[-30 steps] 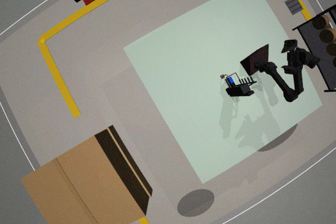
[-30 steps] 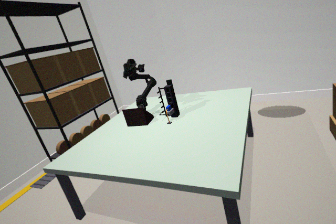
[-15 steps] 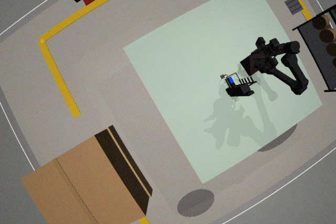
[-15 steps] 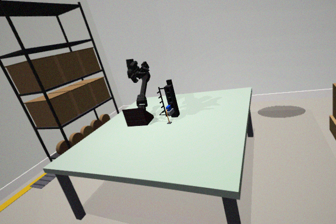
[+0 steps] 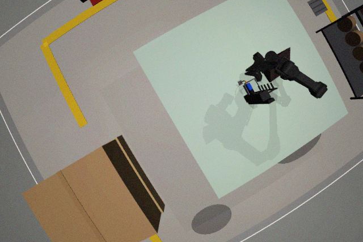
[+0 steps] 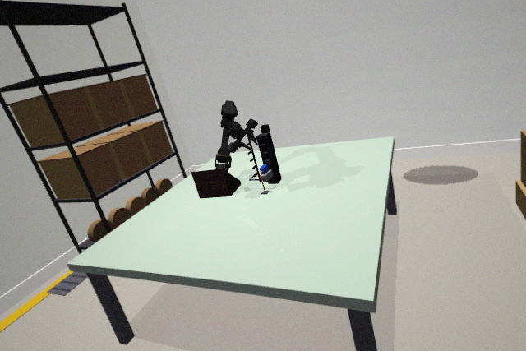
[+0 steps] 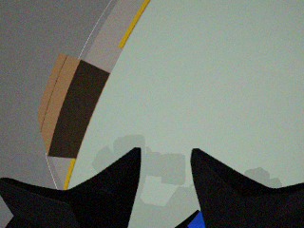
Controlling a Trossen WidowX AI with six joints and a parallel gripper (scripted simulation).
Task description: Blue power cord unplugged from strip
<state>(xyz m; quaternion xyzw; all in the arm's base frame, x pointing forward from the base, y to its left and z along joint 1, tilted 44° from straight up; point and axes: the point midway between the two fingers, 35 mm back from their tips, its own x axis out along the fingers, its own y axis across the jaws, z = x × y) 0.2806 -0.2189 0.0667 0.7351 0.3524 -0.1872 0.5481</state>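
My gripper tip is now 30 mm past the blue plug, 120 mm to the right of it and 150 mm above it.
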